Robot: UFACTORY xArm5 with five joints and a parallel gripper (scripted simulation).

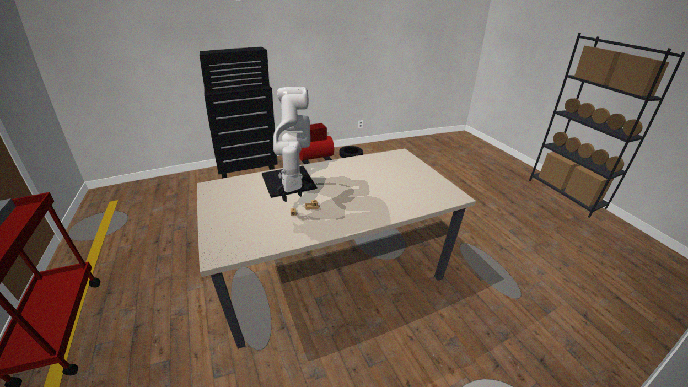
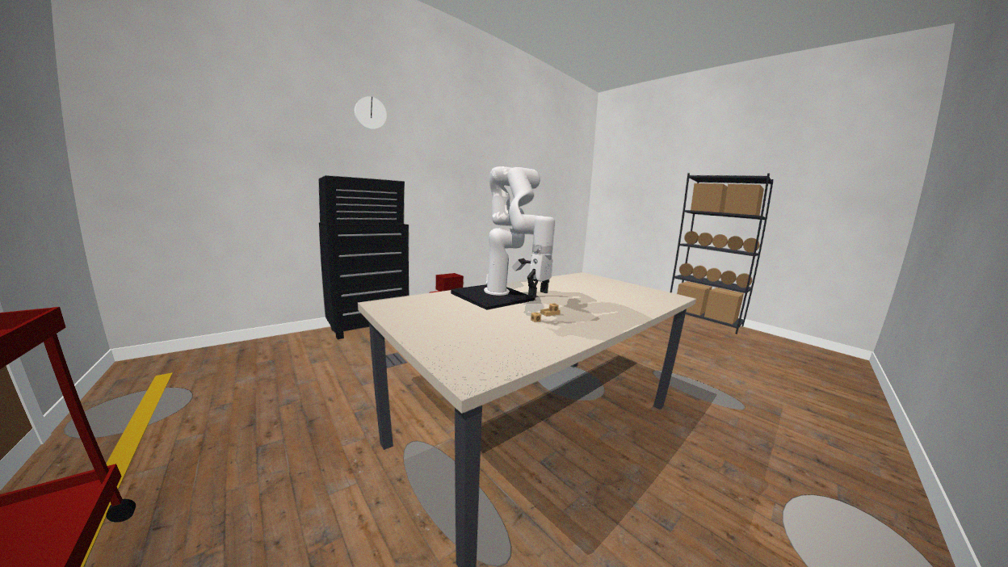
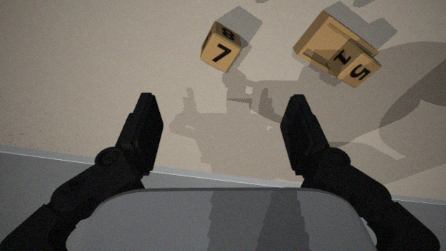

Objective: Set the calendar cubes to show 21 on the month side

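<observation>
The wooden digit cube is 100 mm below my hand. The rest, counted from my hand: wooden tray (40 mm behind, 110 mm to the left, 110 mm below).
</observation>
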